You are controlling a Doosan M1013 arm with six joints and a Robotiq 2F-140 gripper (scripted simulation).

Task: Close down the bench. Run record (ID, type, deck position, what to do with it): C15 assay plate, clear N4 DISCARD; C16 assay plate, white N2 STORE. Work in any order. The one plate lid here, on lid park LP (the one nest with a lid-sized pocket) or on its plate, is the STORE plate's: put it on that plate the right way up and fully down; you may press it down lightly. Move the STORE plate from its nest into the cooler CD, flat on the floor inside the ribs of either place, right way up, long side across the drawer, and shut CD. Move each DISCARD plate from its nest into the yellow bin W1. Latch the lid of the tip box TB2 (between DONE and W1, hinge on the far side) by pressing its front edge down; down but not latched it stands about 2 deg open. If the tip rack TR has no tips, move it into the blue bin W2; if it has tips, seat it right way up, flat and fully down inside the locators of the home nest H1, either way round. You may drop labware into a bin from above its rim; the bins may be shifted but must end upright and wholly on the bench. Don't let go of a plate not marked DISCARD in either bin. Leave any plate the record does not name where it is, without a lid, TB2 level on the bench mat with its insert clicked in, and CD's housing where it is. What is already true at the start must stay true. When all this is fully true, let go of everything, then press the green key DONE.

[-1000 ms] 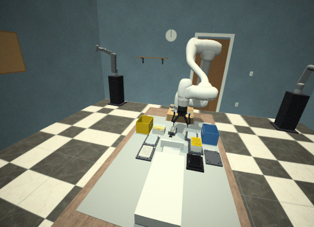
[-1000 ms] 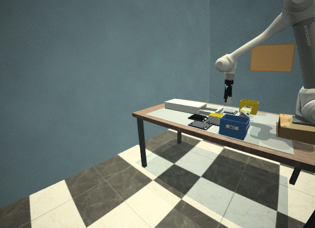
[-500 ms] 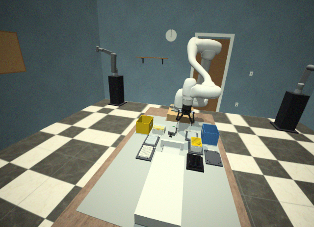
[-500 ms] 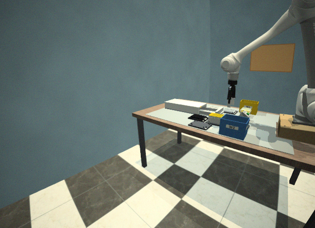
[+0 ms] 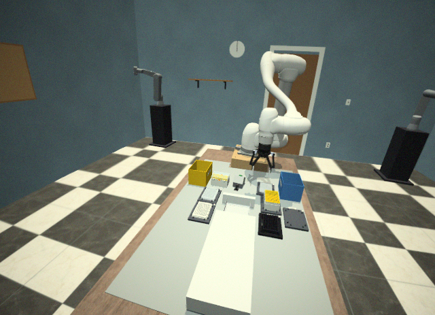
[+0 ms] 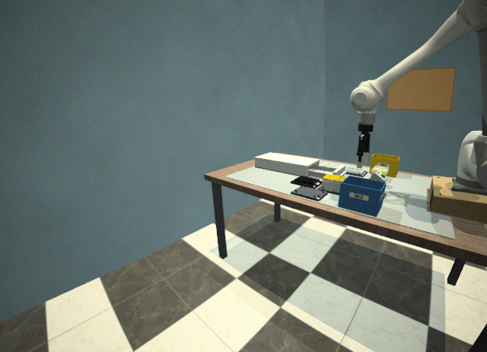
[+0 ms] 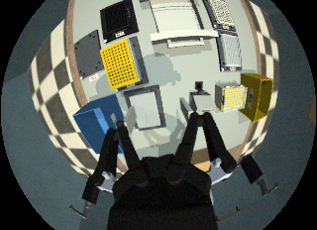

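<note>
The clear plate lid is 15 cm below my hand, 7 cm behind it and 5 cm to the left of it. Round my hand: blue bin W2: 20 cm to the left, 12 cm below, 8 cm behind; done key block: 15 cm to the right, 11 cm below, 7 cm behind; yellow-topped tip rack: 11 cm below, 10 cm ahead, 9 cm to the left.
</note>
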